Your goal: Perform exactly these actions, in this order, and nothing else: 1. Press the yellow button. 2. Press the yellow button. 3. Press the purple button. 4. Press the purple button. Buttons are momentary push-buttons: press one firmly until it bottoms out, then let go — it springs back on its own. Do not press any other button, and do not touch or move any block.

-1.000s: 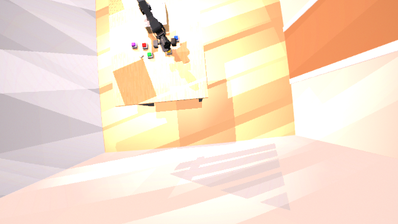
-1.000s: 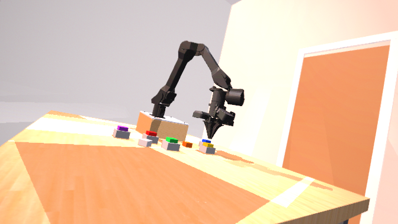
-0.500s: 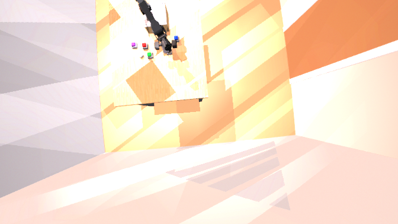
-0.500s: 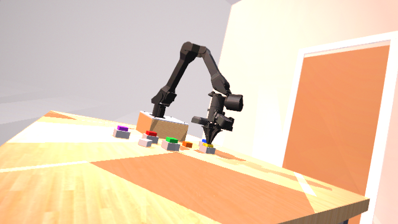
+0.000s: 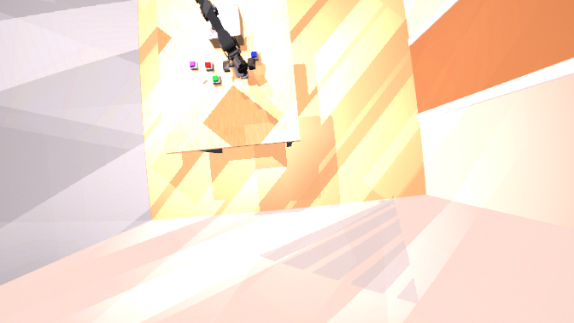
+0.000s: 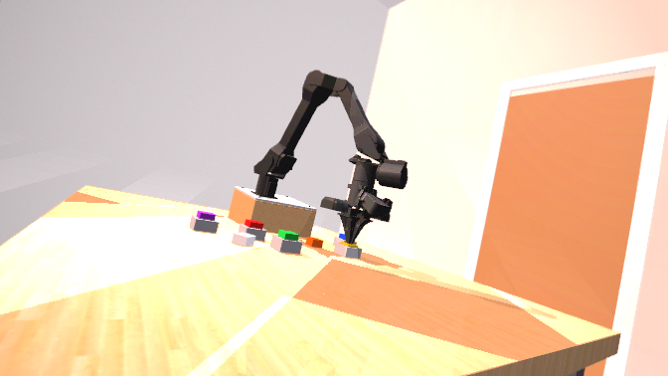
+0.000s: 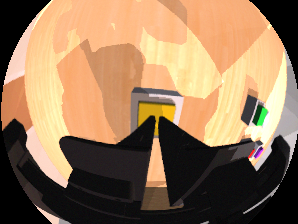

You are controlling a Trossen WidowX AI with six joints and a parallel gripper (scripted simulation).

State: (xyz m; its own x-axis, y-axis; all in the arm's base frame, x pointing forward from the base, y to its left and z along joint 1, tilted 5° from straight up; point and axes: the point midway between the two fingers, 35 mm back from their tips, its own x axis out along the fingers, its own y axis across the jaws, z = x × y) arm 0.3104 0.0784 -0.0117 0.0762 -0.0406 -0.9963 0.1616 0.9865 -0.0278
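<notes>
The yellow button is 1 cm below my gripper tip. The rest, counted from my gripper tip: green button 1 cm behind, 18 cm to the right; then orange block 9 cm behind, 4 cm to the right, 2 cm below; then blue button 10 cm behind, 10 cm to the left.
</notes>
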